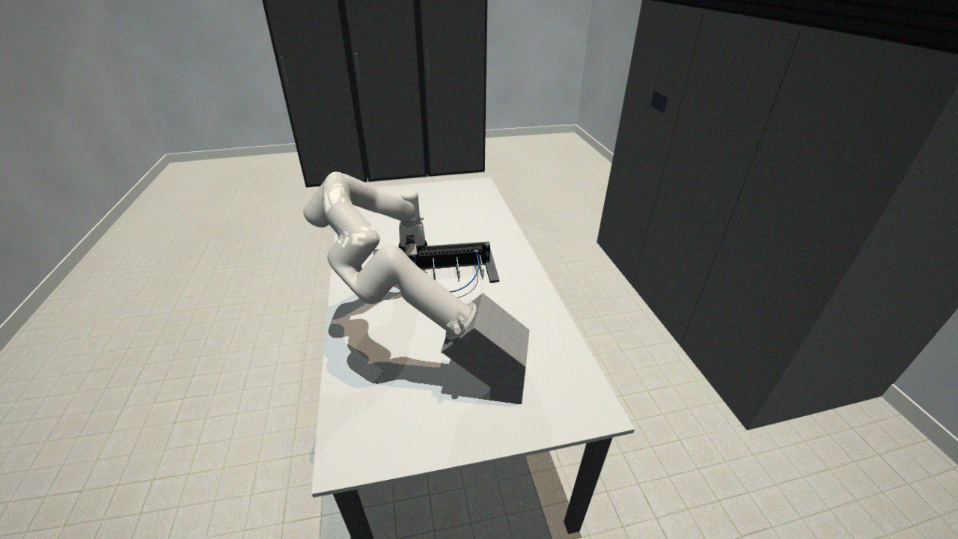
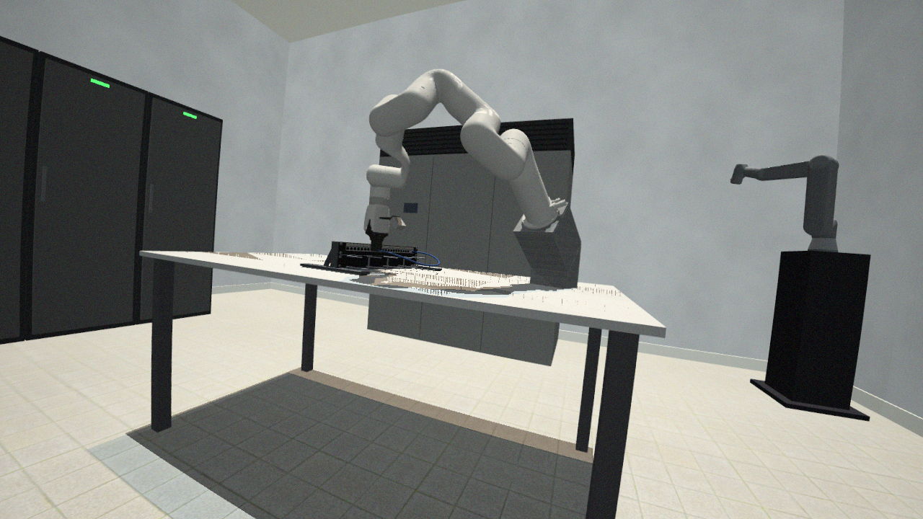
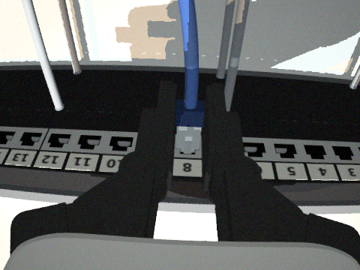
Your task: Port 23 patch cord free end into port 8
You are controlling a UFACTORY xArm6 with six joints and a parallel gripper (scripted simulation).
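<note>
My hand is 20 mm short of the patch cord plug and 10 mm above it.
</note>
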